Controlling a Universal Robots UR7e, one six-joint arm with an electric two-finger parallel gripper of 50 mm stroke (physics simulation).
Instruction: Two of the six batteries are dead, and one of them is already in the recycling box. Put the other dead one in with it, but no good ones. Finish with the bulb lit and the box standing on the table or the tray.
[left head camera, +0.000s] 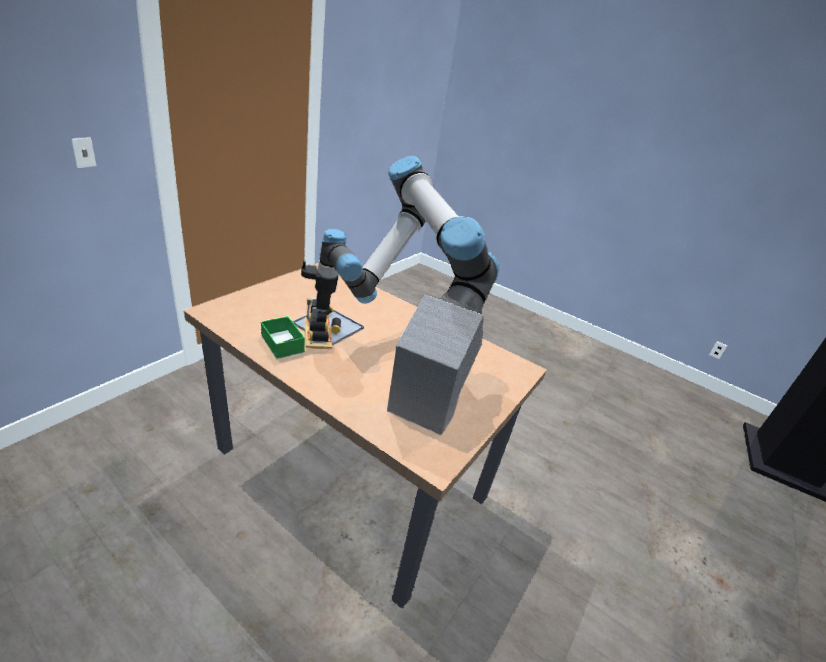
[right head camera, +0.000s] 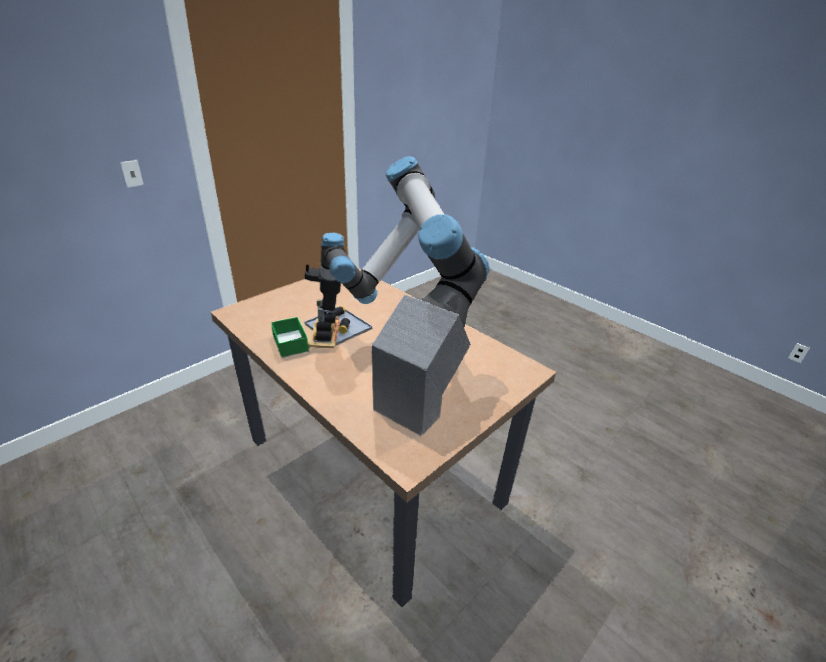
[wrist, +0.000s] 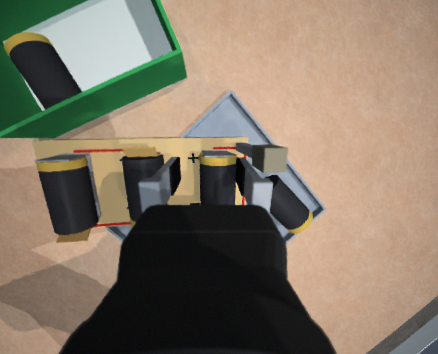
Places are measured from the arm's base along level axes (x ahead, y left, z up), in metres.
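Pixels of known places: gripper, fingertip midpoint: (left head camera: 312, 317) (right head camera: 322, 318) (wrist: 208, 168); arm's base, link origin: (left head camera: 454, 320) (right head camera: 438, 319).
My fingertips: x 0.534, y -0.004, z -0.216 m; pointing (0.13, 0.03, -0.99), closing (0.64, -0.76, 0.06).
Ahead of a thing's pixels: the offset from my fingertips to its top centre. "pt": to the spot under its first point. Level surfaces: height alone.
The open, empty gripper (left head camera: 319, 311) (right head camera: 326, 313) (wrist: 208, 175) is low over the tan battery holder {pt dx -0.113, dy +0.104, dz -0.016 m} (left head camera: 318, 345) (right head camera: 321, 344) (wrist: 60, 145). In the wrist view a black battery with a gold upper band {dx -0.008, dy -0.019, dz +0.013 m} (wrist: 217, 182) stands between the fingers, nearer the right one. A second holder battery {dx -0.051, dy +0.030, dz +0.016 m} (wrist: 142, 175) lies left of the left finger, and a third {dx -0.094, dy +0.079, dz +0.020 m} (wrist: 70, 197) at the far left. A loose battery {dx -0.074, dy -0.043, dz -0.005 m} (wrist: 287, 204) (left head camera: 335, 324) (right head camera: 344, 324) lies on the tray. One battery {dx -0.031, dy +0.158, dz -0.005 m} (wrist: 47, 72) lies in the green box {dx +0.009, dy +0.149, dz +0.018 m} (wrist: 135, 87) (left head camera: 289, 348) (right head camera: 292, 346). No lit bulb can be made out.
The blue-grey tray {dx -0.036, dy -0.047, dz -0.030 m} (left head camera: 352, 328) (right head camera: 359, 327) (wrist: 225, 115) lies partly under the holder. A small square-topped post {pt dx +0.034, dy -0.017, dz +0.058 m} (wrist: 270, 159) stands by the right finger. The box stands on the table {dz -0.043 m} (left head camera: 344, 386) beside the holder. A large grey block (left head camera: 427, 372) (right head camera: 406, 372) stands by the arm's base.
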